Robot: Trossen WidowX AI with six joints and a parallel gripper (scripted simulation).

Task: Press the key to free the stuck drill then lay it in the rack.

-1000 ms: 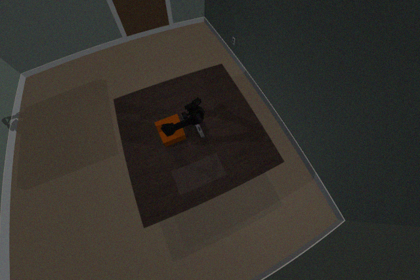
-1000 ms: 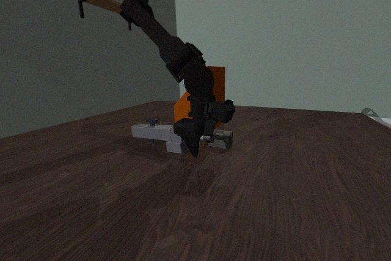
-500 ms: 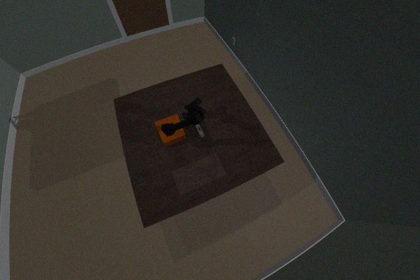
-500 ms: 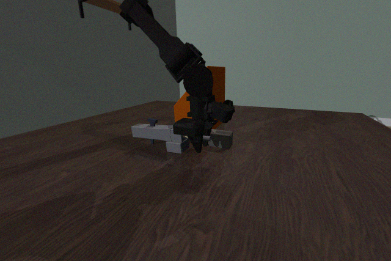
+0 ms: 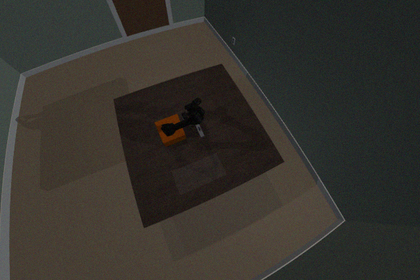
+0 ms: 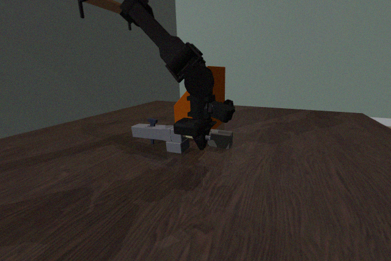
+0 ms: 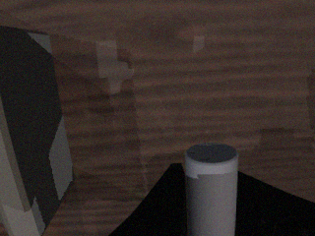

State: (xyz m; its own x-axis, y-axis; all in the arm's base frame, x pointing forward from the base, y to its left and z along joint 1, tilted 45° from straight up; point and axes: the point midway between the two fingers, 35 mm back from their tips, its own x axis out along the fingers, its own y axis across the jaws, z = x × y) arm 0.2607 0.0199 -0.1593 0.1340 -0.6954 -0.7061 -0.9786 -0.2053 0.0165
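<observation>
My gripper tip is now 10 mm short of the drill, 40 mm to the left of it and 30 mm below it. The rest, counted from my gripper tip: rack: 80 mm behind, 10 mm to the left; dark key: 30 mm ahead, 160 mm to the right, 40 mm above; grey housing: 20 mm ahead, 140 mm to the right, 20 mm above.
</observation>
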